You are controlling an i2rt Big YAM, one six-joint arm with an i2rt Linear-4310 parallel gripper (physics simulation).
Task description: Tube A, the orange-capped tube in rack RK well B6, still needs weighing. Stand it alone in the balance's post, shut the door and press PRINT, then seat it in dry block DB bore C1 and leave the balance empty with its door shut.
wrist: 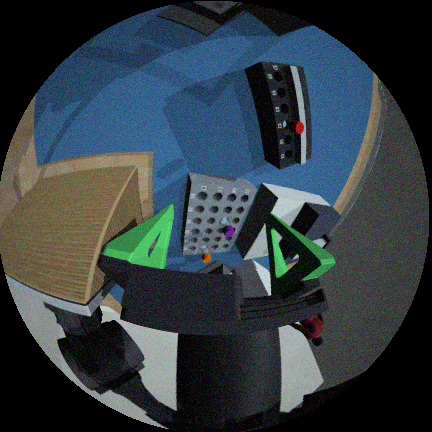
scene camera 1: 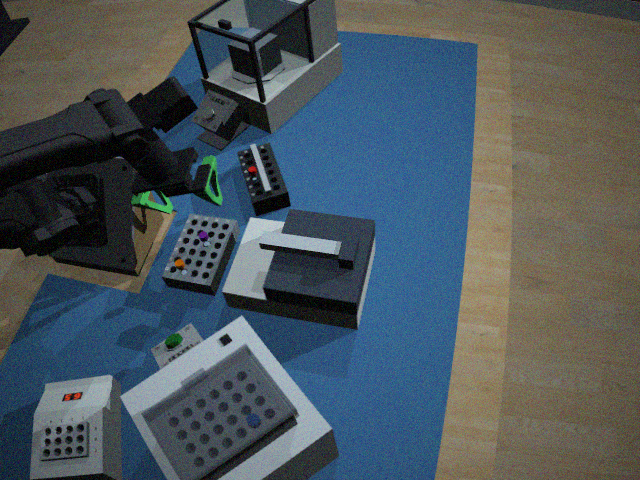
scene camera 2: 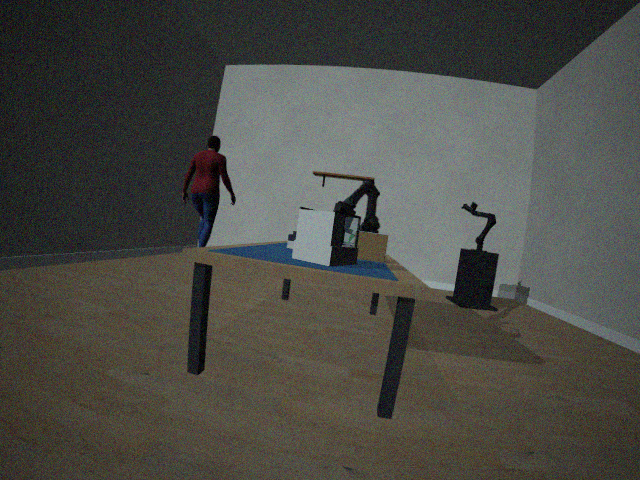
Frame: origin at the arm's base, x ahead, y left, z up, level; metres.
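Seen in the pictures: gripper, fingertip midpoint: (wrist: 222,213) (scene camera 1: 195,206); arm's base, origin of the base link: (wrist: 62,259) (scene camera 1: 84,209) (scene camera 2: 370,244).
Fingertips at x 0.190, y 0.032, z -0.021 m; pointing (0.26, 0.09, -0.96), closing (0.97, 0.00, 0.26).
Offsets run from my fingertips to a thing's top centre. "spot": to the spot under its first point.
Tube A's orange cap {dx -0.003, dy -0.100, dz -0.013 m} (scene camera 1: 179,263) (wrist: 206,258) shows at a corner of the grey rack {dx +0.011, dy -0.053, dz -0.037 m} (scene camera 1: 190,281) (wrist: 188,200); a purple-capped tube {dx +0.022, dy -0.045, dz -0.013 m} (scene camera 1: 203,235) (wrist: 229,231) stands in the same rack. My gripper (scene camera 1: 196,207) (wrist: 222,213) is open and empty, its green fingers wide apart, between the rack and the balance side in scene camera 1. The balance {dx +0.027, dy +0.354, dz +0.155 m} (scene camera 1: 305,95) (scene camera 2: 312,235) has a dark-framed clear chamber; its door state and post are unclear. A small grey panel {dx -0.043, dy +0.230, dz +0.007 m} (scene camera 1: 212,109) stands before it, lettering unreadable. The dry block {dx -0.096, dy -0.376, dz +0.003 m} (scene camera 1: 103,395) shows a red "59" and small bores.
A black rack {dx +0.082, dy +0.110, dz -0.019 m} (scene camera 1: 272,202) (wrist: 270,145) with a red cap {dx +0.072, dy +0.095, dz -0.011 m} (scene camera 1: 252,169) (wrist: 299,127) lies between balance and grey rack. A handled, dark-lidded device {dx +0.180, dy -0.078, dz +0.035 m} (scene camera 1: 320,294) stands beside the grey rack. Below are a green-button box {spot: dx +0.036, dy -0.237, dz +0.006 m} (scene camera 1: 174,341) and a large white-framed tray device {spot: dx +0.256, dy -0.358, dz +0.060 m} (scene camera 1: 320,439).
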